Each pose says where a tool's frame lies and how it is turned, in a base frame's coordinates. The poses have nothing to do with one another.
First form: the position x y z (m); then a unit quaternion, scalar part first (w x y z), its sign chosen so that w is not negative.
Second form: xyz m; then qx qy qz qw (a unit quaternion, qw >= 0). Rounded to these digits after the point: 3 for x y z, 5 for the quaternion.
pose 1, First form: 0.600 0.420 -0.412 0.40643 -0.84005 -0.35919 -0.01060
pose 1, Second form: 0.600 0.420 -0.412 -0.84005 -0.35919 -0.01060 0.40643
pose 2, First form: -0.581 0.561 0.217 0.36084 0.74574 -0.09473 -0.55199
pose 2, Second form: -0.581 0.561 0.217 0.74574 -0.09473 -0.55199 0.36084
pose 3, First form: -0.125 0.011 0.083 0.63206 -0.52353 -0.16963 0.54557
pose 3, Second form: -0.125 0.011 0.083 -0.52353 -0.16963 0.54557 0.63206
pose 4, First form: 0.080 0.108 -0.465 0.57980 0.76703 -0.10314 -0.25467
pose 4, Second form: 0.080 0.108 -0.465 0.76703 -0.10314 -0.25467 0.57980
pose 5, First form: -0.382 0.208 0.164 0.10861 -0.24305 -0.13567 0.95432
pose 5, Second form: -0.382 0.208 0.164 -0.24305 -0.13567 0.95432 0.10861
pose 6, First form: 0.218 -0.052 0.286 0.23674 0.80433 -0.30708 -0.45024
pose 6, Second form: 0.218 -0.052 0.286 0.80433 -0.30708 -0.45024 0.23674
